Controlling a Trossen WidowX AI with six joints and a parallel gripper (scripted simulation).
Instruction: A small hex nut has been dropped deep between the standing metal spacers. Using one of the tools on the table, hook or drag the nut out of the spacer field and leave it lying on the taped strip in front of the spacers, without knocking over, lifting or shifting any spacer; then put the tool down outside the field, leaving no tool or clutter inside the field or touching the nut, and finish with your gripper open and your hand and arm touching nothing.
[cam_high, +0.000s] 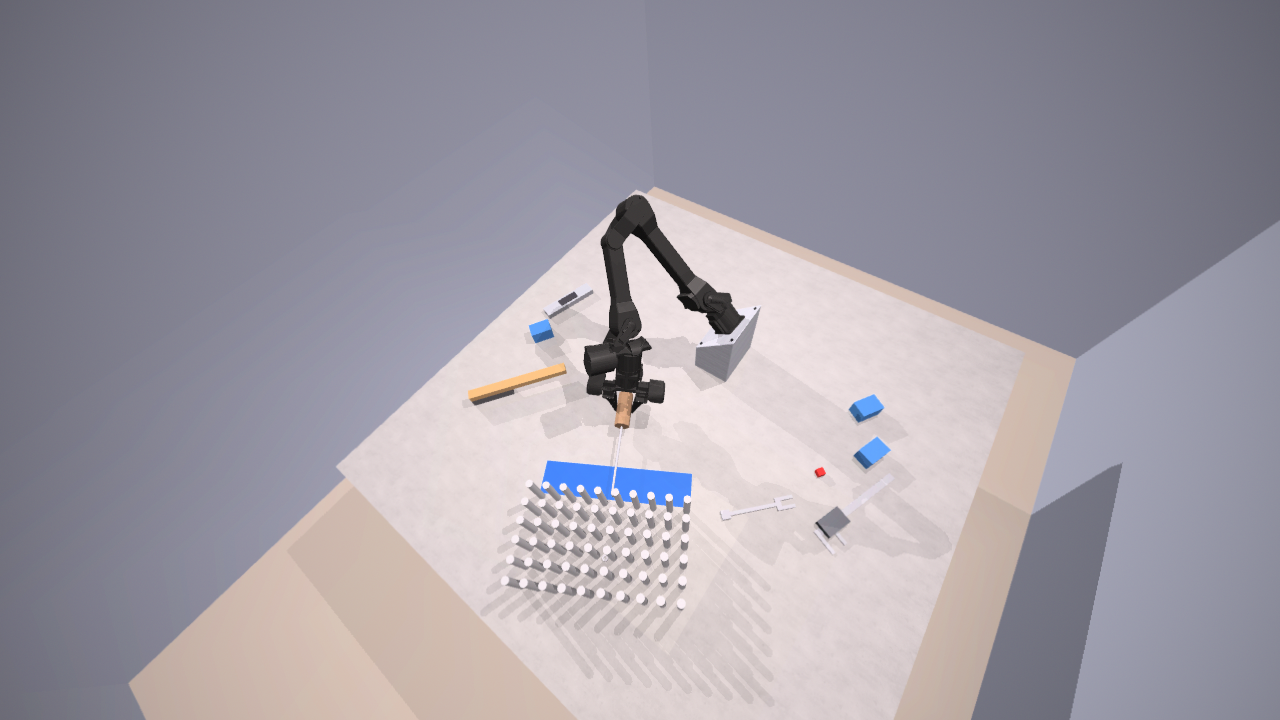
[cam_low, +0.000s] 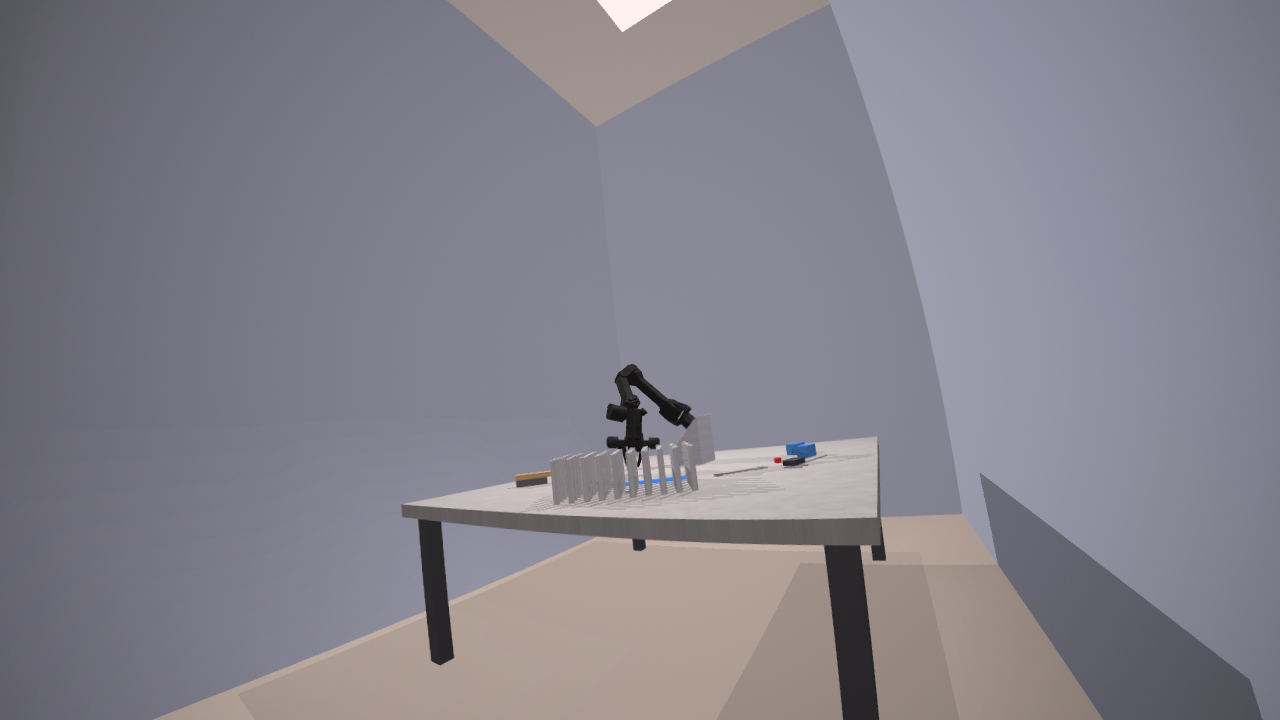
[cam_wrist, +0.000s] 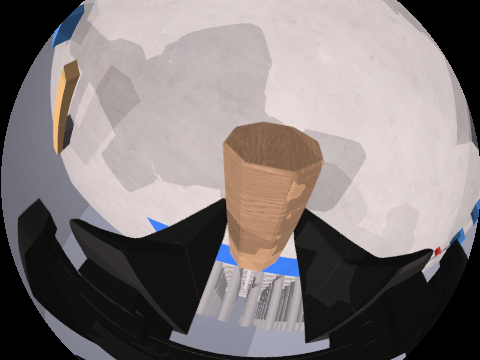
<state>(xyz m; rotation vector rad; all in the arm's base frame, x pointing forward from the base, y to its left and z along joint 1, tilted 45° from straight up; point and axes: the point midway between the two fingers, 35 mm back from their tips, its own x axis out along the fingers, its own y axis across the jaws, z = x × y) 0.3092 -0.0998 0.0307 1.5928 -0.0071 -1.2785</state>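
Now: the blue taped strip 140 mm ahead of my gripper tip, 100 mm to the left of it and 30 mm below it. The rest, counted from my gripper tip: fork-ended tool: 20 mm behind, 390 mm to the left, 30 mm below; red cube: 190 mm behind, 450 mm to the left, 30 mm below.
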